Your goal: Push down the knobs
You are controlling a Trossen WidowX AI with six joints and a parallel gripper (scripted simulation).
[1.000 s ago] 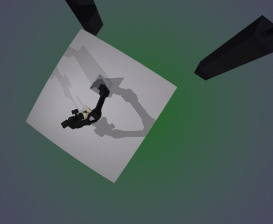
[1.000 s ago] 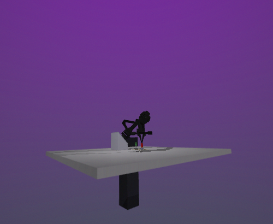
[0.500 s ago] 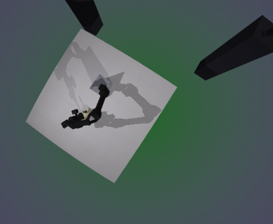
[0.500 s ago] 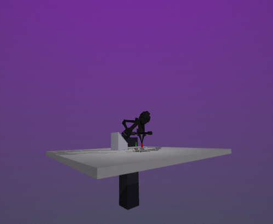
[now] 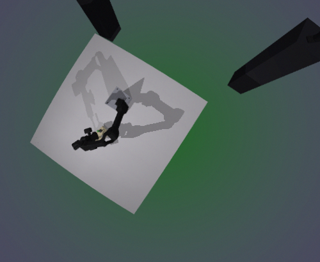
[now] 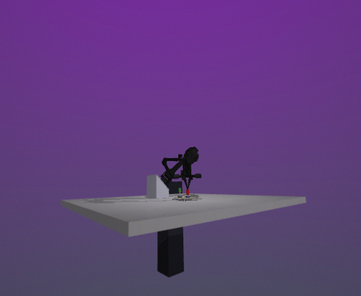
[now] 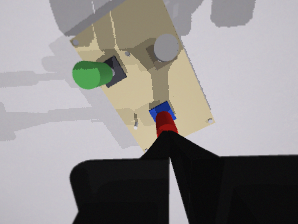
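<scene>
My gripper tip is 20 mm above the red knob. The rest, counted from my gripper tip: white knob (50 mm to the left, 50 mm behind, 30 mm below).
</scene>
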